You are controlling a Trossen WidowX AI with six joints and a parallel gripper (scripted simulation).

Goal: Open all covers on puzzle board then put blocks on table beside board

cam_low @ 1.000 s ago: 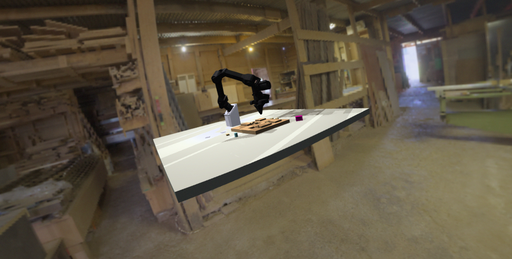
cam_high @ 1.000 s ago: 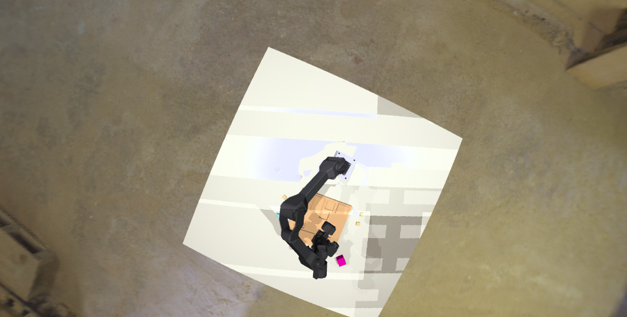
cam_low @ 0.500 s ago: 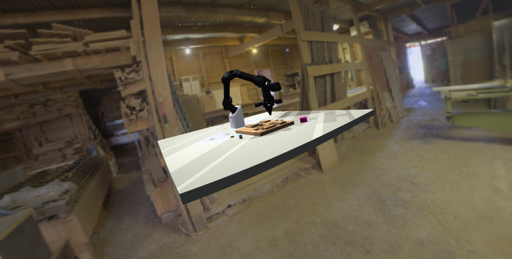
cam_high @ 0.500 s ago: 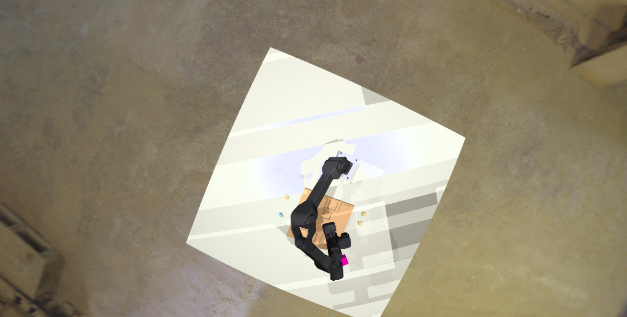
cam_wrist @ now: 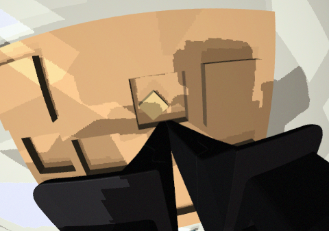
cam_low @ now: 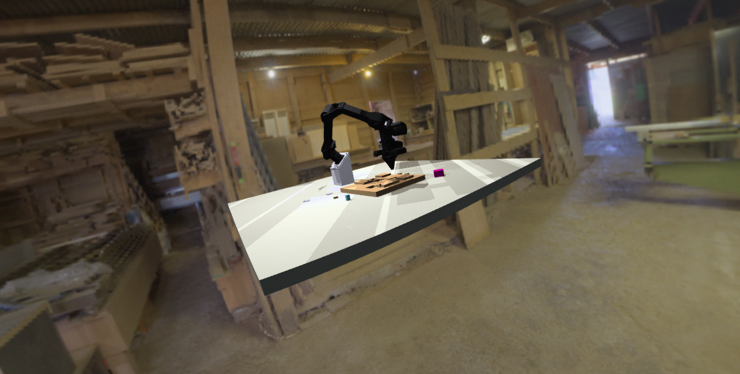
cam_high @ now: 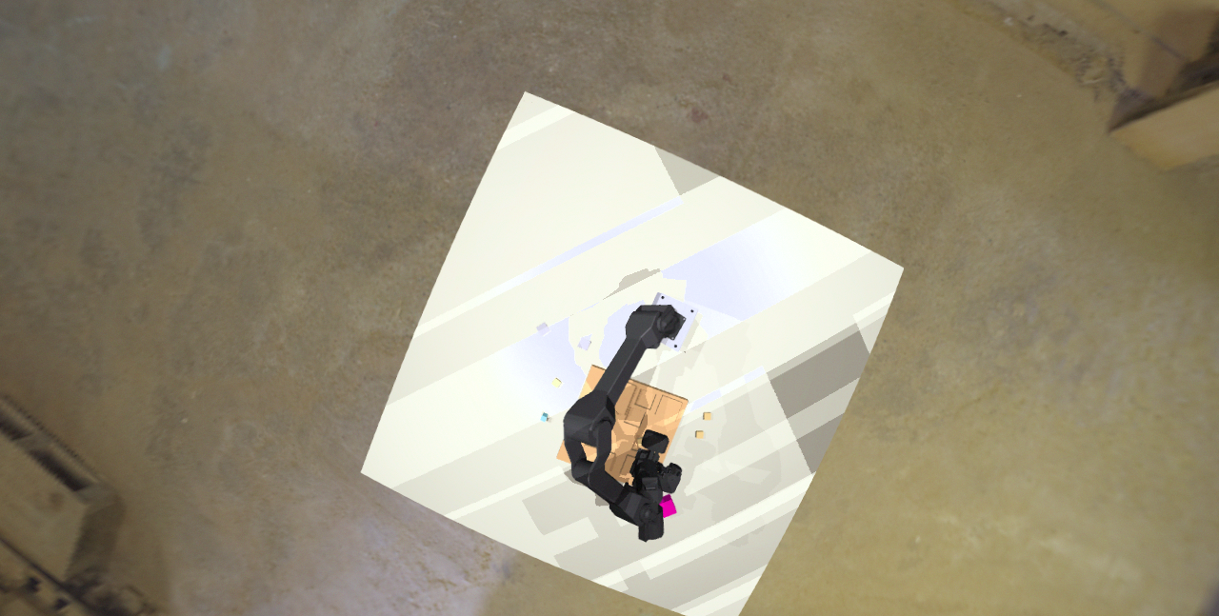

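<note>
Right now my gripper tip is 5 cm to the left of the tan wooden puzzle board, 5 cm above it and 2 cm past it. Round my gripper tip: teal block (28 cm to the right, 7 cm ahead, 5 cm below); then magenta block (17 cm to the left, 14 cm ahead, 5 cm below).
</note>
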